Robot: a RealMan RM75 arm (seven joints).
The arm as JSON. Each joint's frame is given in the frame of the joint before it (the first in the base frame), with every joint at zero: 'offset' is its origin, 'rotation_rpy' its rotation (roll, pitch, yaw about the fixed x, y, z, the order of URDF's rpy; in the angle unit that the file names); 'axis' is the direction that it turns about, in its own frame. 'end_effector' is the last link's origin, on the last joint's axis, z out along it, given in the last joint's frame.
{
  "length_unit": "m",
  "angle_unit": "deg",
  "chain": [
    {
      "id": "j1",
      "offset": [
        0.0,
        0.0,
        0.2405
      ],
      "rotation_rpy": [
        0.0,
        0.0,
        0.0
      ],
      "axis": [
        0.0,
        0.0,
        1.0
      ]
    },
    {
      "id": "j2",
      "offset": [
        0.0,
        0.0,
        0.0
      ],
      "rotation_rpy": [
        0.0,
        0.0,
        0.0
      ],
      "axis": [
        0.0,
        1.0,
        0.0
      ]
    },
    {
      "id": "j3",
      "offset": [
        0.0,
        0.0,
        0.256
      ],
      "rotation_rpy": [
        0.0,
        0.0,
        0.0
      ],
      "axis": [
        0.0,
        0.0,
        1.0
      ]
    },
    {
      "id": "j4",
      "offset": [
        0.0,
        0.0,
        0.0
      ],
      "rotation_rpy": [
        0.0,
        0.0,
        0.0
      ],
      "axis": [
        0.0,
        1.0,
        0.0
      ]
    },
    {
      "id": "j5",
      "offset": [
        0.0,
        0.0,
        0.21
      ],
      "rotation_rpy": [
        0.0,
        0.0,
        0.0
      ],
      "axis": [
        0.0,
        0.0,
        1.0
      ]
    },
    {
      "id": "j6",
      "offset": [
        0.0,
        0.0,
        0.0
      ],
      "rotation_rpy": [
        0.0,
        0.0,
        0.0
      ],
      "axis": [
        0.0,
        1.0,
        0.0
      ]
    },
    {
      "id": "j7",
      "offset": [
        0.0,
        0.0,
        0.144
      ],
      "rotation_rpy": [
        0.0,
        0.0,
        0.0
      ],
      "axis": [
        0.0,
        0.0,
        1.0
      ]
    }
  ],
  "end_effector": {
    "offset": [
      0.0,
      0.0,
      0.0
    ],
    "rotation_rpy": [
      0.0,
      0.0,
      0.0
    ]
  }
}
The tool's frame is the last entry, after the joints.
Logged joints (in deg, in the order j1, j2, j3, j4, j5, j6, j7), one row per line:
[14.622, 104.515, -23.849, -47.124, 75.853, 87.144, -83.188]
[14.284, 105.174, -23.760, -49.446, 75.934, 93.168, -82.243]
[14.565, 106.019, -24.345, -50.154, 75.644, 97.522, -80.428]
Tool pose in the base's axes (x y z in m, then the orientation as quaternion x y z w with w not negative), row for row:
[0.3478, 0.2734, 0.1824, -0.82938, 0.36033, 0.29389, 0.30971]
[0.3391, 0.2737, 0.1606, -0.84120, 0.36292, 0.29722, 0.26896]
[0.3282, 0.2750, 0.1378, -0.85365, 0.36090, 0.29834, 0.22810]
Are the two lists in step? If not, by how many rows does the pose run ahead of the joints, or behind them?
The pose runs 2 rows ahead of the joints: the pose in row i belongs to the joints in row i + 2.
